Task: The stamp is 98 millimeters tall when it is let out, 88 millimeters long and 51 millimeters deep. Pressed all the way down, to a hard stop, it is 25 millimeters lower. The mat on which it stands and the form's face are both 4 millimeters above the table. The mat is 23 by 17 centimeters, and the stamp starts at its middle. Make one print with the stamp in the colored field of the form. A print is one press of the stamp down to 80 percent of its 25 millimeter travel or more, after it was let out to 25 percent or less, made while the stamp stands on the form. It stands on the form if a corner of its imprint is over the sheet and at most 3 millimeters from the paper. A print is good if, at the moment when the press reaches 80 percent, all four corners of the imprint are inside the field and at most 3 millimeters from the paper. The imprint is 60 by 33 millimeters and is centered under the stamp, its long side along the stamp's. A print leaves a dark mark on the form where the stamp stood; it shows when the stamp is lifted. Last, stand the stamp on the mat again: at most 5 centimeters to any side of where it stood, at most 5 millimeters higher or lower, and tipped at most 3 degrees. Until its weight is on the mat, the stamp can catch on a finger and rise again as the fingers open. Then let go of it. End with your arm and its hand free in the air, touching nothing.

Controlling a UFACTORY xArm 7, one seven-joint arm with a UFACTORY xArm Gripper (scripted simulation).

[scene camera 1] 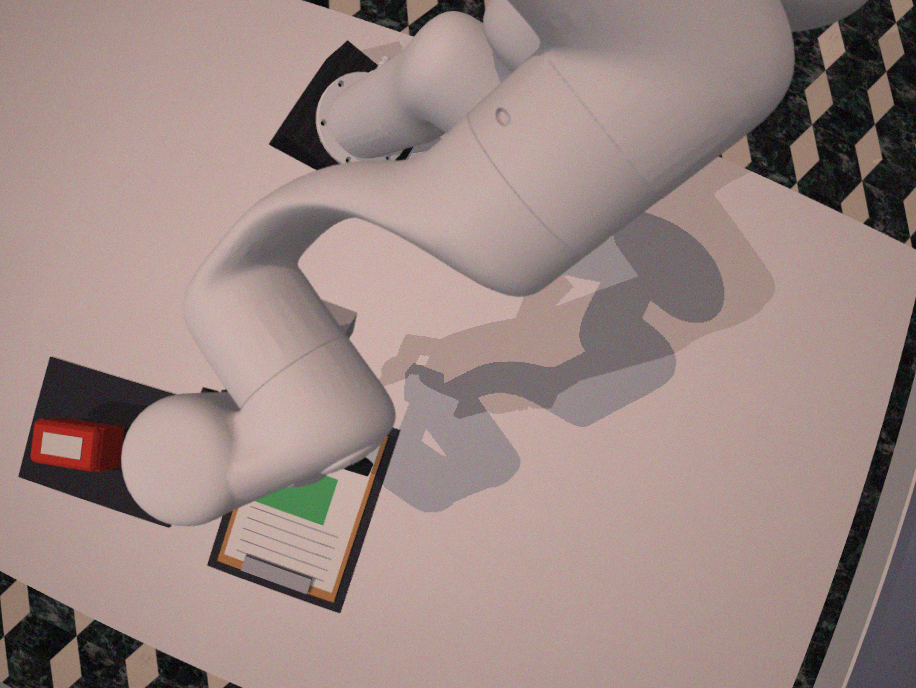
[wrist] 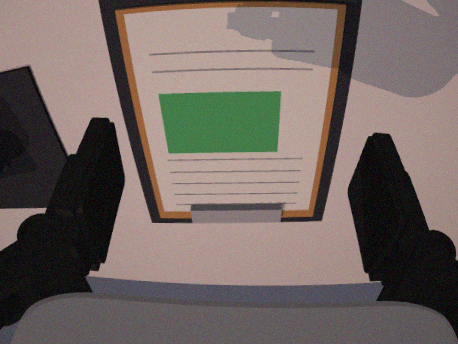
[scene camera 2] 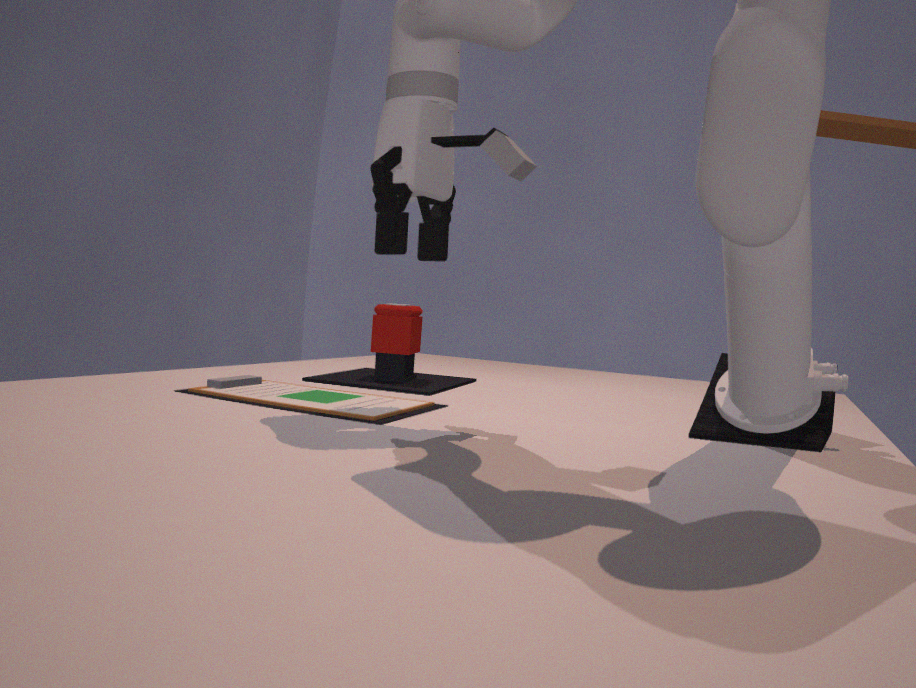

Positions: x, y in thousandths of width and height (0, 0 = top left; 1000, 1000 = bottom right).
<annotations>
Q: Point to a clipboard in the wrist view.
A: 505, 344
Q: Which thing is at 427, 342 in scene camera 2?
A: The gripper.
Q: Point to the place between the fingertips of the gripper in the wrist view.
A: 525, 449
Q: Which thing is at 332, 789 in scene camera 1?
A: A clipboard.
</annotations>
